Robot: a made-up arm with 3 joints. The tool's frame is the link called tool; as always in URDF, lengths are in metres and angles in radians. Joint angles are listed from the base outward. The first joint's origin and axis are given. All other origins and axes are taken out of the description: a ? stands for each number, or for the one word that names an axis. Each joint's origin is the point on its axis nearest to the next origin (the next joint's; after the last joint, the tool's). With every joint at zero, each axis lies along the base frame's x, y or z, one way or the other. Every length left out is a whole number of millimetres.
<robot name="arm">
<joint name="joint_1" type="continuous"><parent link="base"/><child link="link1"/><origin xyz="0 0.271 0.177"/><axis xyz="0 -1 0"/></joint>
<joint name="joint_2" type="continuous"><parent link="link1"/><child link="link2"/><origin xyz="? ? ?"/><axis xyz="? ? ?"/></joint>
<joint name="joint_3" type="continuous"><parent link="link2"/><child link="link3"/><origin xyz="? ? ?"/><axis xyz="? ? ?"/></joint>
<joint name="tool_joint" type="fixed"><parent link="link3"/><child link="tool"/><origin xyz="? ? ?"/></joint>
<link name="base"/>
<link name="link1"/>
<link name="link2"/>
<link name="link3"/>
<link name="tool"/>
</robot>
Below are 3 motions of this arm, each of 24 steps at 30 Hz.
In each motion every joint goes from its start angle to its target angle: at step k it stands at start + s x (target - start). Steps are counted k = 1, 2, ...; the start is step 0. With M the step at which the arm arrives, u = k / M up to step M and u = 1 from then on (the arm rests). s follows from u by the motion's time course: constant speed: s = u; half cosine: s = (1 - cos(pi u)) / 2; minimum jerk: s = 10 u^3 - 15 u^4 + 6 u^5.
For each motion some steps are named. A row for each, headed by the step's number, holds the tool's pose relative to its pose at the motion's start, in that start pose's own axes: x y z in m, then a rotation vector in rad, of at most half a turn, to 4 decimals.
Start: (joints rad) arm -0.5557 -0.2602 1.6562
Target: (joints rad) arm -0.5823 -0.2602 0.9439
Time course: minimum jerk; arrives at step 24
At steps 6, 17, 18, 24:
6: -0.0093 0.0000 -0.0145 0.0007 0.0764 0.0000
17: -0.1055 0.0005 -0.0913 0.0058 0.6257 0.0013
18: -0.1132 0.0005 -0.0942 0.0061 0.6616 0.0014
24: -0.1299 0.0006 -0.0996 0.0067 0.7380 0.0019

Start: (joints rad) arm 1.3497 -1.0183 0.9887
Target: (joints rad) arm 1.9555 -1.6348 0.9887
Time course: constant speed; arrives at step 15
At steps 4, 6, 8, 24:
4: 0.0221 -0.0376 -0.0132 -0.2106 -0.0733 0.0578
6: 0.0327 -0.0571 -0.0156 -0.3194 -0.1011 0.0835
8: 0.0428 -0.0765 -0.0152 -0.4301 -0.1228 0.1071
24: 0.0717 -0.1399 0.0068 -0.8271 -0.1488 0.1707

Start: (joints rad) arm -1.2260 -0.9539 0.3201
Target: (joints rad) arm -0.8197 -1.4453 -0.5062
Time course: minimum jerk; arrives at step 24
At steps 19, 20, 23, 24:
19: -0.0658 -0.2121 -0.0755 -0.4360 0.6066 -0.3902
20: -0.0706 -0.2181 -0.0746 -0.4447 0.6264 -0.4094
23: -0.0767 -0.2251 -0.0733 -0.4546 0.6503 -0.4328
24: -0.0768 -0.2252 -0.0733 -0.4548 0.6508 -0.4333

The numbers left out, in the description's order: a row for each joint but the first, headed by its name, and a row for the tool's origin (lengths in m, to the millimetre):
joint_2: xyz -0.122 0 -0.1, axis 1 0 0
joint_3: xyz 0 -0.003 -0.251, axis 0 -1 0
tool: xyz 0.207 0 -0.119

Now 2 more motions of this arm.
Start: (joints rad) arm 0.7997 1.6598 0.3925
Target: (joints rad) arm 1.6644 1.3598 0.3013
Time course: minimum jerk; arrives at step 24
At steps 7, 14, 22, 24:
7: 0.0080 0.0027 -0.0079 0.0071 0.0226 0.1389
14: 0.0426 0.0233 -0.0339 0.0224 0.0527 0.5968
22: 0.0696 0.0523 -0.0501 0.0301 0.0325 0.9055
24: 0.0700 0.0529 -0.0503 0.0302 0.0319 0.9100

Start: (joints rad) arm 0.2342 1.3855 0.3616
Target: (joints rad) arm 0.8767 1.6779 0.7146
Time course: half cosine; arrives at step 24
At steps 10, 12, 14, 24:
10: 0.0402 0.0584 0.0254 0.1962 -0.1612 0.1705
12: 0.0489 0.0779 0.0371 0.2699 -0.2107 0.2251
14: 0.0551 0.0964 0.0500 0.3461 -0.2563 0.2771
24: 0.0611 0.1413 0.0914 0.5758 -0.3635 0.4109

